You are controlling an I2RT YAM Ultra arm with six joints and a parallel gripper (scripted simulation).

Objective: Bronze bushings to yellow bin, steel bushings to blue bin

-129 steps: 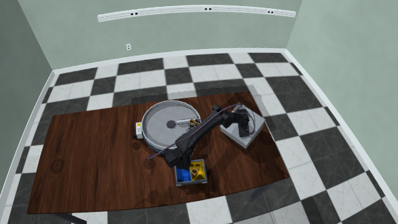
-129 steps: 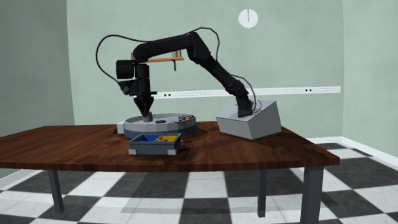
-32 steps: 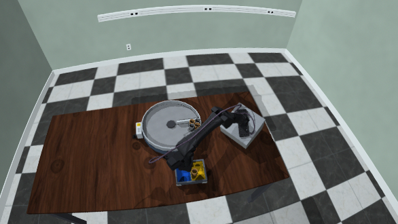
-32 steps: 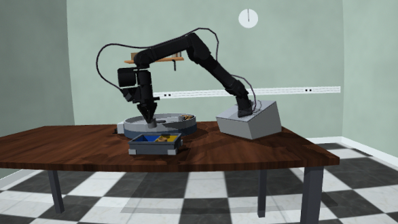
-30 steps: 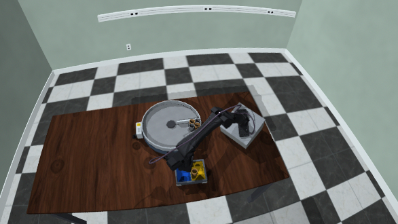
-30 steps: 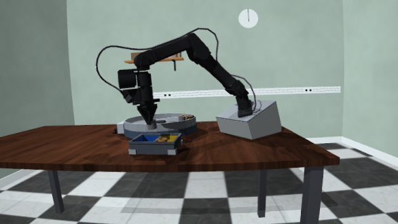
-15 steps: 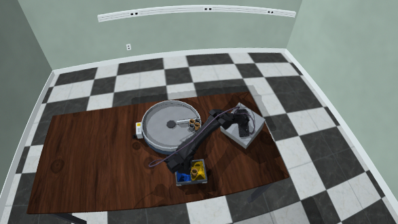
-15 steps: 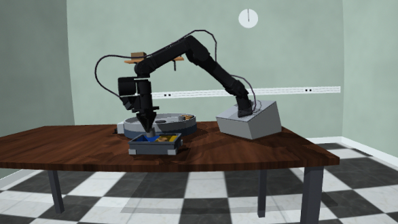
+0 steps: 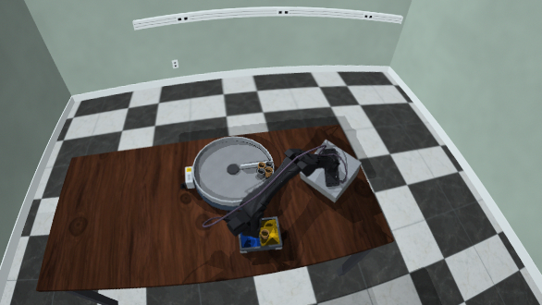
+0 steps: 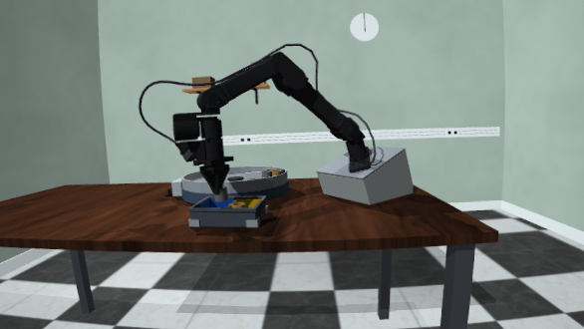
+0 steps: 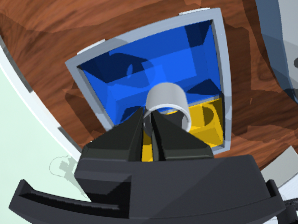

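My gripper is now 2 cm short of the blue bin, 1 cm to the left of it and 7 cm above it. The rest, counted from my hand: grey turntable 13 cm ahead, 36 cm to the right, 3 cm below; yellow bin 7 cm behind, 3 cm to the right, 7 cm below; bin tray 3 cm behind, 2 cm to the right, 6 cm below.
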